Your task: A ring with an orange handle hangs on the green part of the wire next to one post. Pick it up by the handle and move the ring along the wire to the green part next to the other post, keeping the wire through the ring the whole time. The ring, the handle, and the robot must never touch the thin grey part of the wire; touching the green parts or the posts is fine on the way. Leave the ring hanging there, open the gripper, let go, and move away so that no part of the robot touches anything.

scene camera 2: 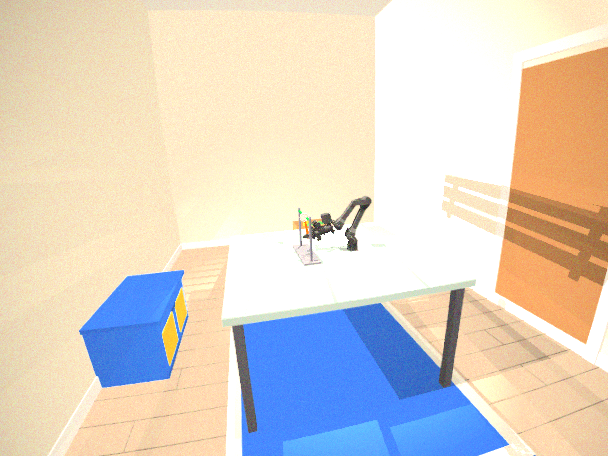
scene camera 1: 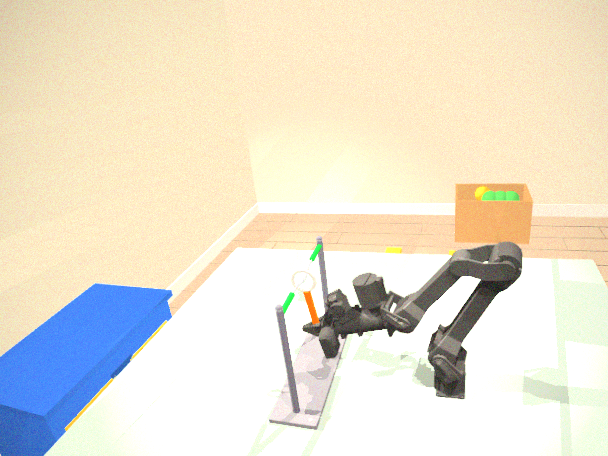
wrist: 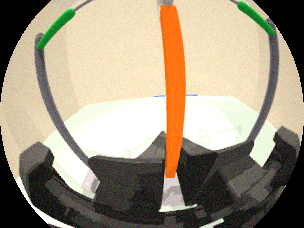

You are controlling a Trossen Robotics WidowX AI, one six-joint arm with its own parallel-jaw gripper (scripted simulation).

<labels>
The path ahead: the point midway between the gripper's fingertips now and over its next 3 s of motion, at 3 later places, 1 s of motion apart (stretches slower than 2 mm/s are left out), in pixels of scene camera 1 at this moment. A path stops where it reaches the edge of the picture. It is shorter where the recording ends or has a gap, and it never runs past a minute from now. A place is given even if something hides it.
My gripper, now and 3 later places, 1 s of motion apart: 303, 328; 297, 341; 295, 343; 291, 350
</labels>
